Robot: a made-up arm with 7 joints.
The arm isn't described. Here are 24 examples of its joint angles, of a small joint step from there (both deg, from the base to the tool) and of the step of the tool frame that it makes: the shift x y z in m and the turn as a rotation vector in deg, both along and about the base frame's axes.
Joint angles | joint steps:
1: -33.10 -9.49 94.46 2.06 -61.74 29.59 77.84 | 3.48 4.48 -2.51 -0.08 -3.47 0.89 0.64
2: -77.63 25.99 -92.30 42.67 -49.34 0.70 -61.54 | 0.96 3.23 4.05 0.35 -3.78 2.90 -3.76
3: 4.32 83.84 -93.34 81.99 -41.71 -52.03 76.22 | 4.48 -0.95 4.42 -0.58 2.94 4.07 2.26
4: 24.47 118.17 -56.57 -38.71 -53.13 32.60 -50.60 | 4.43 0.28 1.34 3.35 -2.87 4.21 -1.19
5: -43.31 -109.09 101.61 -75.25 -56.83 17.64 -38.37 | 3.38 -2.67 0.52 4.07 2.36 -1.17 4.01
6: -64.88 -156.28 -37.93 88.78 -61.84 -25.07 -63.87 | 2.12 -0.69 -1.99 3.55 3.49 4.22 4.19
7: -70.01 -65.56 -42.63 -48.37 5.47 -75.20 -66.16 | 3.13 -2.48 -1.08 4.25 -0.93 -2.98 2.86
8: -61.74 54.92 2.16 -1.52 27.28 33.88 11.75 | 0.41 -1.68 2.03 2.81 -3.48 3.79 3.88
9: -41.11 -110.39 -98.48 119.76 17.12 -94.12 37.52 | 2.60 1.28 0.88 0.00 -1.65 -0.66 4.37
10: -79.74 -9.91 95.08 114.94 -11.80 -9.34 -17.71 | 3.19 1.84 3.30 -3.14 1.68 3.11 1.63
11: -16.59 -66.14 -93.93 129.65 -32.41 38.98 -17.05 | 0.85 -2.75 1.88 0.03 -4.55 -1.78 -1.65
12: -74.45 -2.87 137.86 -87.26 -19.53 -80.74 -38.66 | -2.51 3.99 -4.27 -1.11 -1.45 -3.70 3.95
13: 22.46 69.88 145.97 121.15 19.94 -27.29 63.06 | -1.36 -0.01 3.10 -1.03 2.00 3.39 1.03
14: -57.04 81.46 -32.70 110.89 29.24 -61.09 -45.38 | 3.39 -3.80 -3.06 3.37 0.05 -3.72 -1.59
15: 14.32 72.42 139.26 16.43 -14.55 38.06 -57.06 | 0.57 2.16 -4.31 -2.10 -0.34 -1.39 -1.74
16: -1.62 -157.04 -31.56 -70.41 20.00 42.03 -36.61 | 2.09 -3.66 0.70 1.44 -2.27 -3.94 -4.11
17: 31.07 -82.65 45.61 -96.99 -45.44 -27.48 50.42 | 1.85 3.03 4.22 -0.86 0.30 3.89 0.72
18: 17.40 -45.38 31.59 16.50 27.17 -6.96 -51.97 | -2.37 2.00 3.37 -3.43 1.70 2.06 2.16
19: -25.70 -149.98 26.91 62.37 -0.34 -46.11 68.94 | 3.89 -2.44 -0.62 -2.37 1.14 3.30 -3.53
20: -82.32 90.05 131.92 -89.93 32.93 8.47 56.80 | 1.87 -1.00 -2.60 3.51 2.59 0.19 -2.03
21: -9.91 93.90 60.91 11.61 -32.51 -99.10 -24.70 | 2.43 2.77 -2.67 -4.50 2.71 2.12 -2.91
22: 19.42 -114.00 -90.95 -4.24 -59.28 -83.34 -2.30 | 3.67 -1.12 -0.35 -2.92 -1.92 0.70 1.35
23: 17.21 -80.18 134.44 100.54 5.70 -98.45 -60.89 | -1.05 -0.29 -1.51 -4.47 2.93 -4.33 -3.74
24: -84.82 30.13 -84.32 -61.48 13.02 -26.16 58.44 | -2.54 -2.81 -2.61 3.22 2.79 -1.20 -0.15
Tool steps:
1: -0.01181 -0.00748 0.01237 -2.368 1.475 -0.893
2: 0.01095 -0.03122 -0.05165 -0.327 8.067 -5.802
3: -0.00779 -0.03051 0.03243 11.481 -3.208 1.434
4: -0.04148 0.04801 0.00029 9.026 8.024 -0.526
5: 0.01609 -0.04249 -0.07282 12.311 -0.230 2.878
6: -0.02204 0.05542 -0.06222 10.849 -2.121 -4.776
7: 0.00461 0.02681 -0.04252 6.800 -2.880 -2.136
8: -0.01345 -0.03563 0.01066 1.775 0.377 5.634
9: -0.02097 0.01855 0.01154 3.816 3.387 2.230
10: -0.01341 0.01289 -0.04092 1.138 6.455 1.927
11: -0.00433 -0.00073 0.01989 1.643 2.726 -0.699
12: -0.01296 -0.08444 0.02473 -14.603 -1.140 -5.056
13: -0.01211 -0.02074 -0.00274 2.878 -1.284 4.905
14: 0.01624 0.00458 -0.01703 5.553 3.354 2.816
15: 0.02878 -0.01019 0.04485 -6.170 -2.446 3.998
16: 0.01993 0.07455 -0.04749 8.600 -6.684 -5.038
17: -0.00559 -0.00578 0.00748 -3.091 -0.905 -4.136
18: -0.00651 -0.02120 0.00286 -0.580 1.521 3.741
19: 0.00889 -0.00676 0.03409 7.421 2.075 0.886
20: -0.00295 -0.00091 0.01588 2.451 -3.087 -0.258
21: -0.00132 -0.02206 0.01799 -3.639 0.572 -0.320
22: 0.00273 0.00547 0.00610 6.261 -2.095 1.070
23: -0.02392 0.01133 0.01402 -1.525 0.425 -3.603
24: -0.00035 -0.00649 -0.00589 -4.846 0.586 2.746
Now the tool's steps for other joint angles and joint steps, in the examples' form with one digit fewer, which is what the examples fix.
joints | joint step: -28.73 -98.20 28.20 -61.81 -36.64 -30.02 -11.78 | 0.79 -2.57 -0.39 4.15 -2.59 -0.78 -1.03
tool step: 0.0153 0.0136 -0.0026 3.81 -5.70 -1.34
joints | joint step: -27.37 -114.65 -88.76 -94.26 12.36 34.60 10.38 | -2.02 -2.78 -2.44 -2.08 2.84 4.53 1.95
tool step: 0.0309 0.0266 0.0062 -1.36 -1.48 6.81
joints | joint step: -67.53 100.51 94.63 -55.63 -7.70 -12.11 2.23 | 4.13 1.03 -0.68 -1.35 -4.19 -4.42 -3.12
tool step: 0.0116 -0.0513 -0.0335 2.04 6.48 -7.90
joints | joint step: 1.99 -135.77 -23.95 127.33 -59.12 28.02 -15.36 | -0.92 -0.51 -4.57 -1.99 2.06 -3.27 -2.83
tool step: -0.0602 0.0037 -0.0082 -0.79 -1.52 8.86
